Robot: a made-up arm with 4 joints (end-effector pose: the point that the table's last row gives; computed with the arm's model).
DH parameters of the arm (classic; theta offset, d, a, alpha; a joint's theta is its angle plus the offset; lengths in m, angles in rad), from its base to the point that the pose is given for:
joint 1: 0 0.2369 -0.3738 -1.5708
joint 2: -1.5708 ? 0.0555 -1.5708
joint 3: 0 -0.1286 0.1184 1.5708
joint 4: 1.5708 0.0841 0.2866 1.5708
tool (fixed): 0 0.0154 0 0
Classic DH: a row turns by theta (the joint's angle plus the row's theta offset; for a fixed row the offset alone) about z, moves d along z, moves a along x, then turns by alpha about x.
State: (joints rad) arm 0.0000 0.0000 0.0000 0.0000
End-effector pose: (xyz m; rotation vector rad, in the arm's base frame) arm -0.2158 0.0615 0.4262 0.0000 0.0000 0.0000
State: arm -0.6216 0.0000 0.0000 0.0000
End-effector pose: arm -0.1396 0.1757 0.4262 0.0000 0.0000 -0.6216
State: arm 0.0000 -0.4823 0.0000 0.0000
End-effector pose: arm -0.3216 0.0615 0.4779 0.0000 -0.4823 0.0000
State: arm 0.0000 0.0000 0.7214 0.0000
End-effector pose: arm -0.2158 -0.0478 0.4484 0.7214 0.0000 0.0000
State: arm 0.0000 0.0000 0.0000 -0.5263
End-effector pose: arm -0.2623 0.0615 0.5681 0.0000 -0.5263 0.0000
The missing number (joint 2, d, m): -0.0226
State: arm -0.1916 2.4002 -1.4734 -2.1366
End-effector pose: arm -0.0852 0.3588 0.4318 0.9484 0.1202 0.9557
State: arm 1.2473 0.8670 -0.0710 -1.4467
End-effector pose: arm -0.1166 -0.0647 0.6128 0.3381 -0.5232 1.2758
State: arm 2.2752 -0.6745 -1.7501 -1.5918
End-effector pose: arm 0.0030 -0.5603 0.0656 -0.6673 2.4347 -1.0912
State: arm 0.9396 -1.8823 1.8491 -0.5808
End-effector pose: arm -0.0103 -0.5617 0.3170 -2.5227 0.6703 -1.5990
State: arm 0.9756 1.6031 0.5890 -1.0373
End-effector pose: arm 0.1538 -0.0580 0.2197 -0.1256 0.5498 0.3716
